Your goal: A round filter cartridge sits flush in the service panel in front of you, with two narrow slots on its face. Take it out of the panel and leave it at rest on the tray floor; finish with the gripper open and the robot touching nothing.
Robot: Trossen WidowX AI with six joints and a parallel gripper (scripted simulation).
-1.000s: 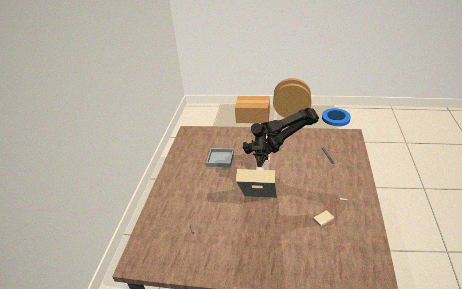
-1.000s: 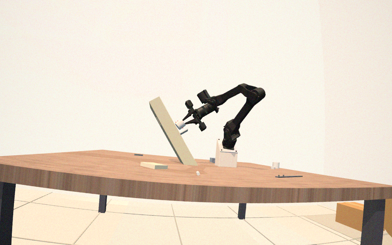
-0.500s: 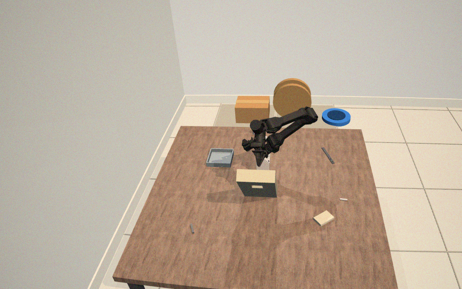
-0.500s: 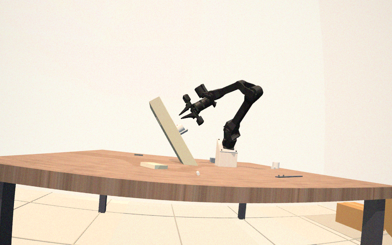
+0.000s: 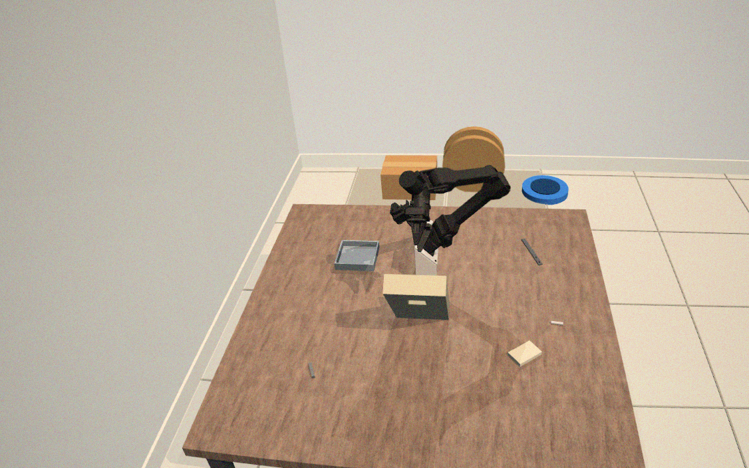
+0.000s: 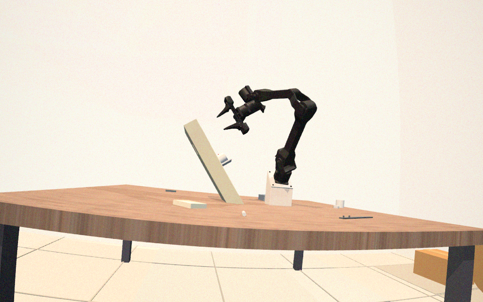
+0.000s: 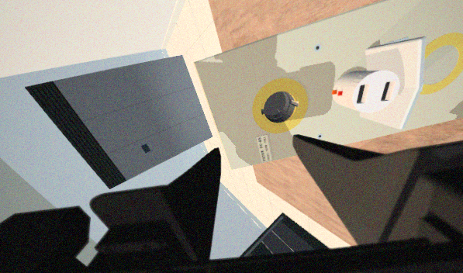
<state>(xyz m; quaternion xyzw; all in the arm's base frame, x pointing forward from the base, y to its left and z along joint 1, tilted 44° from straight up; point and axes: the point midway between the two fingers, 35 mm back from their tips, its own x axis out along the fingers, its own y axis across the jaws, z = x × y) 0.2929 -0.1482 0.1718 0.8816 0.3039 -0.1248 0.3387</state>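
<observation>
My gripper tip is now 30 mm past the filter cartridge and 160 mm above it. Round my gripper tip: beige service panel: 20 mm ahead, 180 mm below; beige block: 80 mm ahead, 350 mm to the left, 340 mm below; small white peg: 70 mm behind, 450 mm to the left, 340 mm below.
</observation>
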